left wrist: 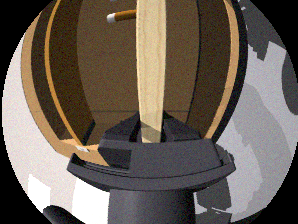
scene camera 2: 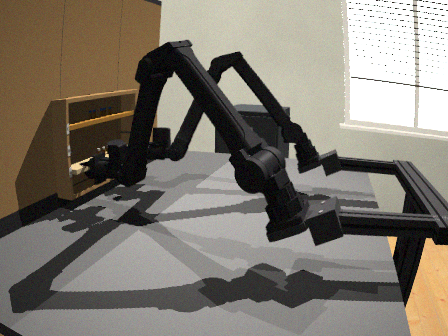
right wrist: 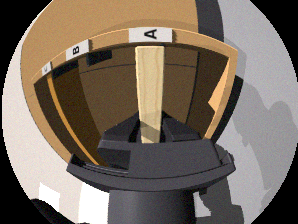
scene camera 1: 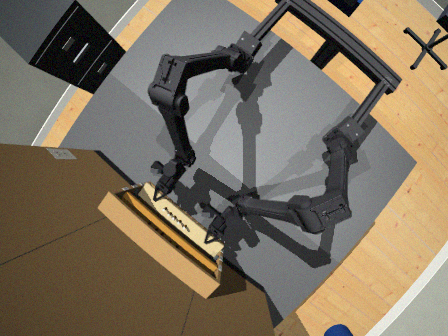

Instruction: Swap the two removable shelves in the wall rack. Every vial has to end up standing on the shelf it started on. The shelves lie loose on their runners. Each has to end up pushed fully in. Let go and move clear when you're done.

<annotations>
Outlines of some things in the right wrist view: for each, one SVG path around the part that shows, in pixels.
The right gripper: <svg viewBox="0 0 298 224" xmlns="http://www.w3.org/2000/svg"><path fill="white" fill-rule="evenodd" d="M72 153L67 172L71 173L76 179L81 180L82 183L109 193L108 220L106 220L106 224L196 224L193 193L209 188L209 186L225 179L225 177L235 171L234 161L231 159L230 153L226 153L221 160L218 159L220 156L218 156L212 139L202 140L200 132L174 119L174 117L169 116L164 111L162 111L160 143L142 143L140 111L102 133L97 152L102 157L102 160L108 164L108 167L86 163L86 161L78 159Z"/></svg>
A pale shelf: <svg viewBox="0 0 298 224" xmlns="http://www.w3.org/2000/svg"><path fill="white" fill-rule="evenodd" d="M145 45L145 47L136 47L138 109L140 109L142 143L160 143L162 100L164 100L165 47Z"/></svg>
An orange shelf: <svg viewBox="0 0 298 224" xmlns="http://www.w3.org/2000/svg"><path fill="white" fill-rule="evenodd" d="M49 73L47 76L49 89L51 89L52 99L55 101L57 112L59 112L65 127L71 133L78 147L82 149L82 152L94 164L108 167L108 164L97 153L101 135L96 124L94 124L88 103L86 103L78 67L56 77L55 80L53 80L52 73Z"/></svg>
</annotations>
